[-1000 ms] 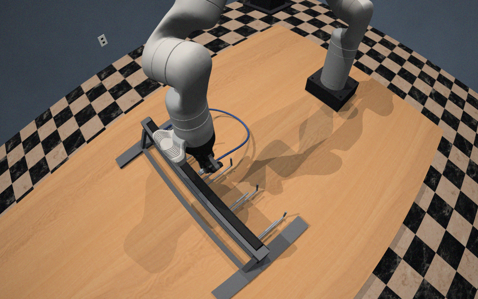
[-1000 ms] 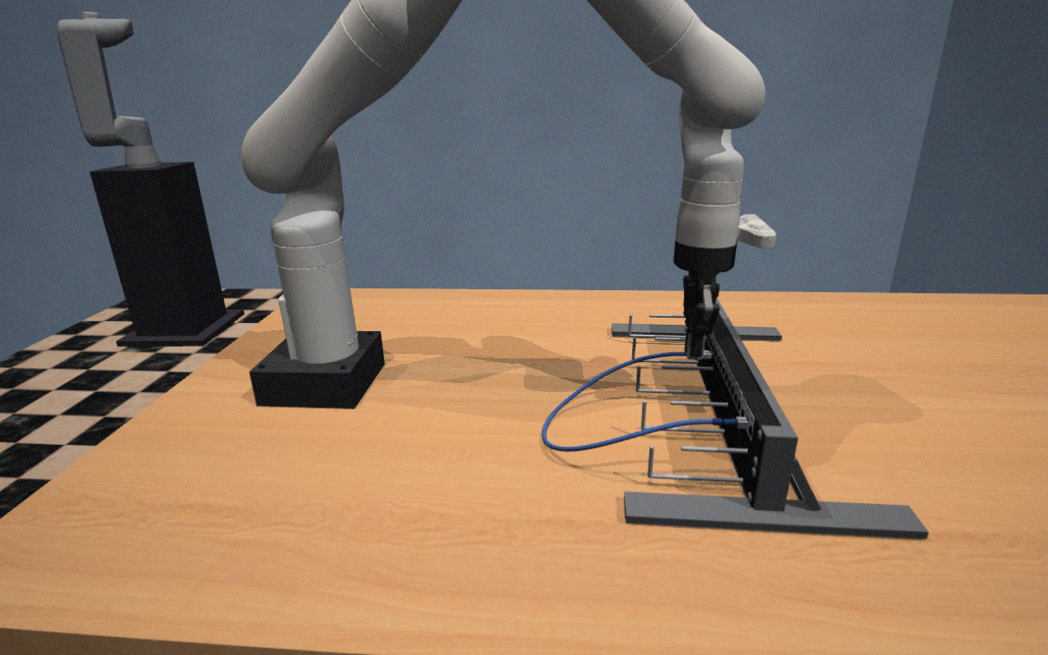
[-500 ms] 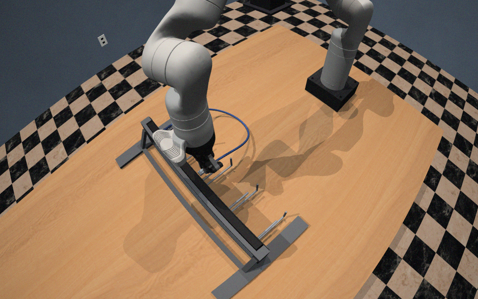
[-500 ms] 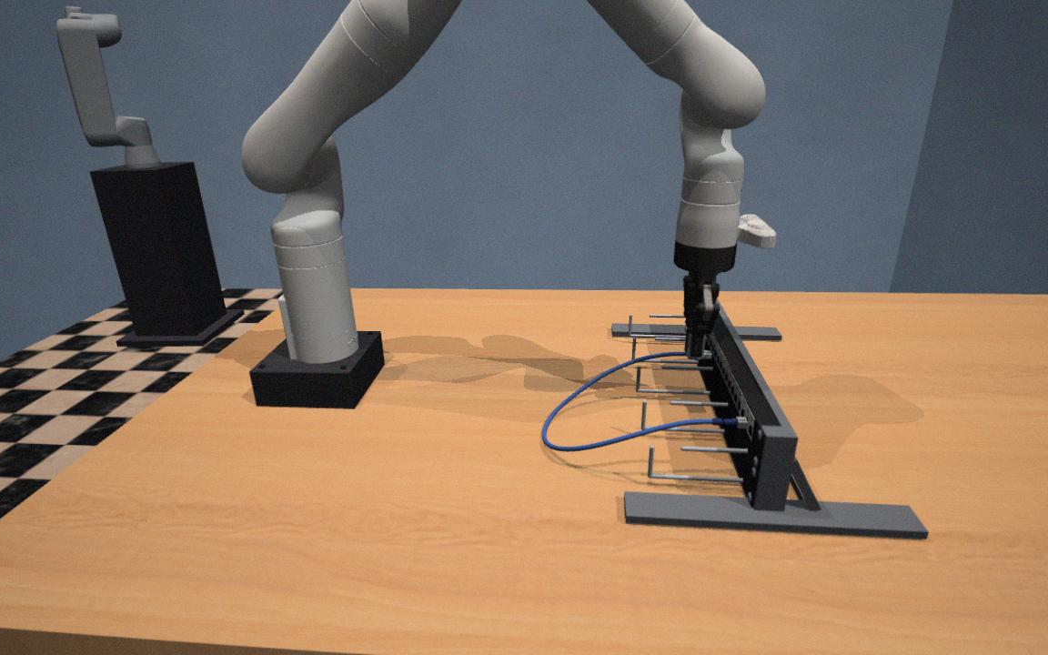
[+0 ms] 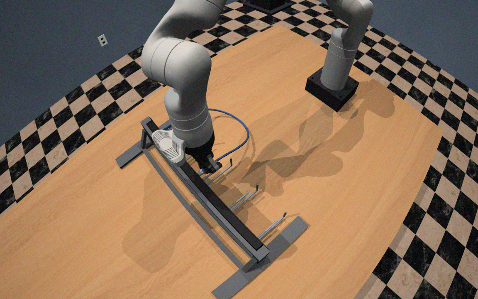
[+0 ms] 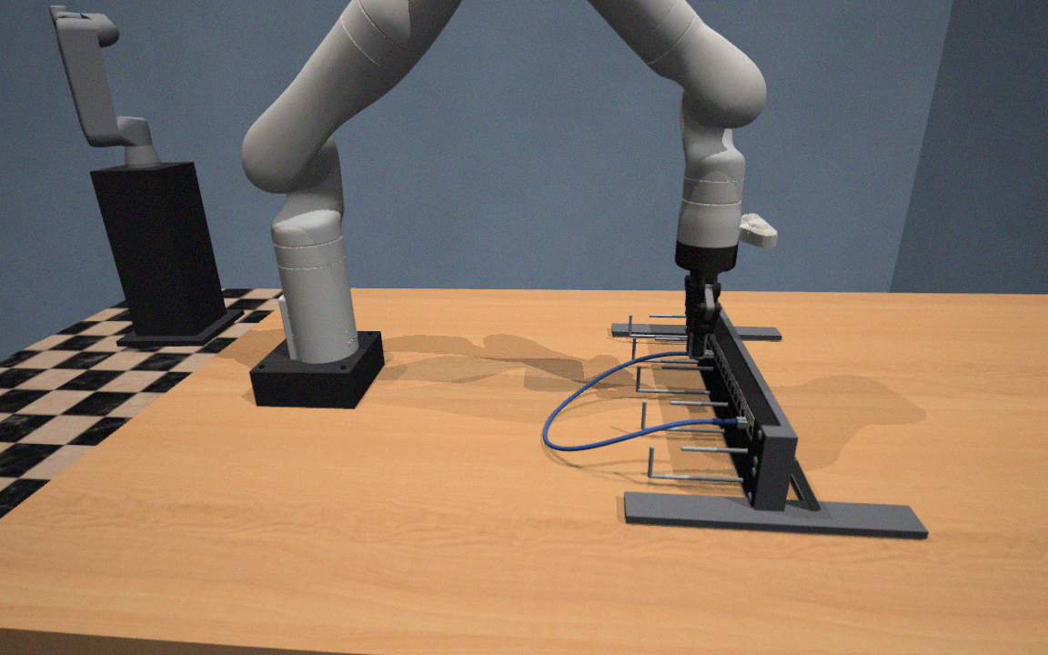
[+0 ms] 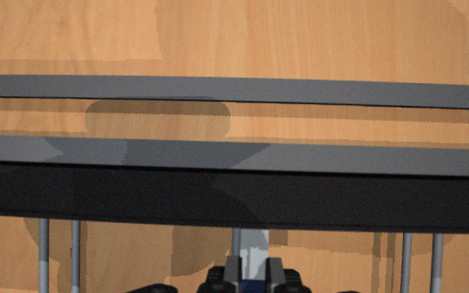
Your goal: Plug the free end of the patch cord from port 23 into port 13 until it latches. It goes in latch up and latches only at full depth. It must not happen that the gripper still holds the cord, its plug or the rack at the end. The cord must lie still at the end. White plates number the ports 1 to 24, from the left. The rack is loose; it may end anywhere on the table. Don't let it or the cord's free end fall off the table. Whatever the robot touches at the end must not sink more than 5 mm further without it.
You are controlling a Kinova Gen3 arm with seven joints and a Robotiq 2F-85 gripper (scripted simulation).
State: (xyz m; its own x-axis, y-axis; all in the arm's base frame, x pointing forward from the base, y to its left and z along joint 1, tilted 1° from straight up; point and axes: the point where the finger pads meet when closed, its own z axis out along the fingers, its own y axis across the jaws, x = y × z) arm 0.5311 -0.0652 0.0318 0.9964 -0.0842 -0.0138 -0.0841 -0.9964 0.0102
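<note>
My gripper is now 10 mm short of the plug and 10 mm above it.
</note>
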